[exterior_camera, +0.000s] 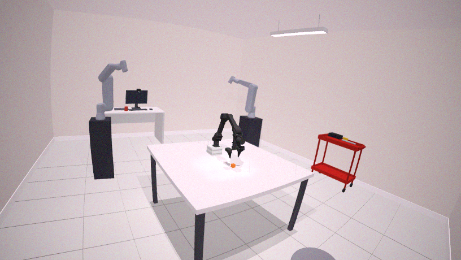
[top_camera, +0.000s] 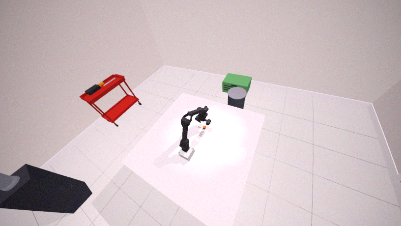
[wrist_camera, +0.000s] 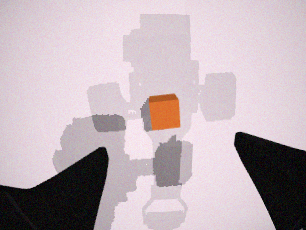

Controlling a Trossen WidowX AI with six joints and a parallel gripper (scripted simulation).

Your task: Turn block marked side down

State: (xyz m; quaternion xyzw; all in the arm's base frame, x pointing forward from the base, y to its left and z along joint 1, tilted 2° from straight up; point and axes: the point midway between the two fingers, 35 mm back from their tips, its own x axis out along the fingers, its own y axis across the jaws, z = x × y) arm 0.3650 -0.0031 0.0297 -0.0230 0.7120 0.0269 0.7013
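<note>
Now: the orange block 8 cm below my gripper tip and 1 cm behind it.
</note>
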